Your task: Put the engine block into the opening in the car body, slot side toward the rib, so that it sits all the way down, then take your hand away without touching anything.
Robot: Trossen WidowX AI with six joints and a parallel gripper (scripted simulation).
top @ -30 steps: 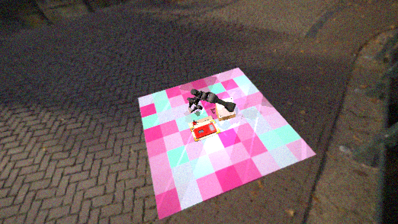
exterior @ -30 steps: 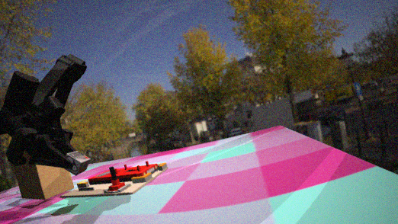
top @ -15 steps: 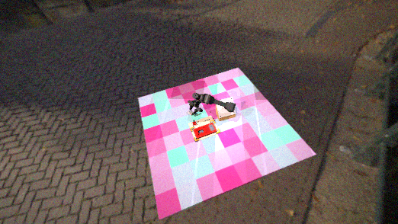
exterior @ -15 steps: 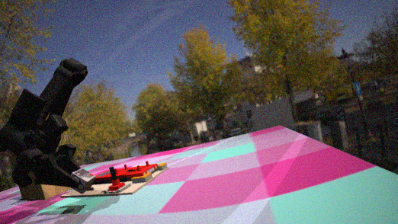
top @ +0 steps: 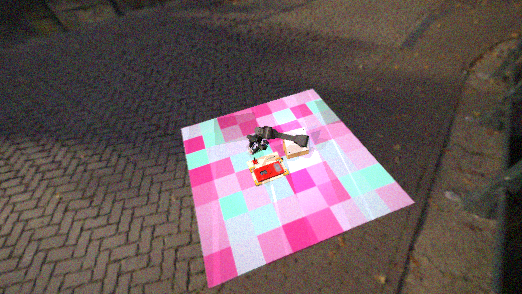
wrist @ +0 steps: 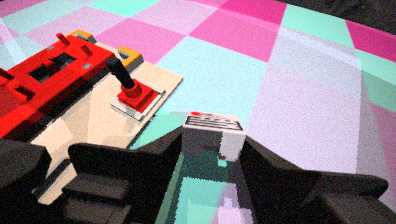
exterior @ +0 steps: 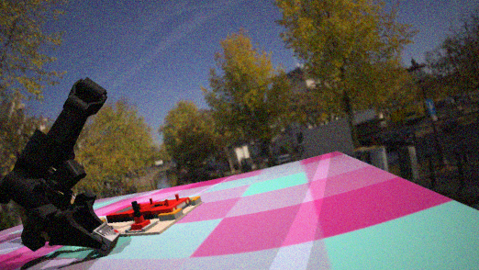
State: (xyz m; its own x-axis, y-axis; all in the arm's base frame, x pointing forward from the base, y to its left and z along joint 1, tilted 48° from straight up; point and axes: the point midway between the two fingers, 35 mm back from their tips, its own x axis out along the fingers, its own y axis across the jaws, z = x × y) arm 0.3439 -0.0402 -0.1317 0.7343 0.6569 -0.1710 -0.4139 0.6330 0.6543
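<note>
My gripper tip is now 1 cm past the engine block.
</note>
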